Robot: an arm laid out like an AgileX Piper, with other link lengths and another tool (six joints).
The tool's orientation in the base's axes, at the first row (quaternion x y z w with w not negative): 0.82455, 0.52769, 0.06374, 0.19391
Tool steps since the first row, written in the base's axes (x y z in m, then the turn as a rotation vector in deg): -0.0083, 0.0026, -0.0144, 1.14, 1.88, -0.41; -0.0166, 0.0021, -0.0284, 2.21, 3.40, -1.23; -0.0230, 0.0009, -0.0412, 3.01, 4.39, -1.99; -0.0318, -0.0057, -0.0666, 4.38, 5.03, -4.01; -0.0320, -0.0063, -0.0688, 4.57, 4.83, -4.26; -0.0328, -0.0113, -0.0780, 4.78, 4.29, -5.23; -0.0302, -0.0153, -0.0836, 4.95, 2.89, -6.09; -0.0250, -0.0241, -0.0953, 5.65, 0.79, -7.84
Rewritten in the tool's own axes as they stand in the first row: 0.0001, -0.0135, 0.0100, 2.22, 0.11, 0.25; -0.0025, -0.0258, 0.0204, 4.13, 0.14, 0.95; -0.0051, -0.0357, 0.0304, 5.44, 0.16, 1.65; -0.0123, -0.0506, 0.0526, 6.81, 0.30, 3.76; -0.0127, -0.0514, 0.0547, 6.73, 0.44, 4.10; -0.0166, -0.0538, 0.0642, 6.44, 0.44, 5.19; -0.0185, -0.0523, 0.0711, 5.35, 0.76, 6.39; -0.0230, -0.0492, 0.0857, 3.94, 1.45, 8.74
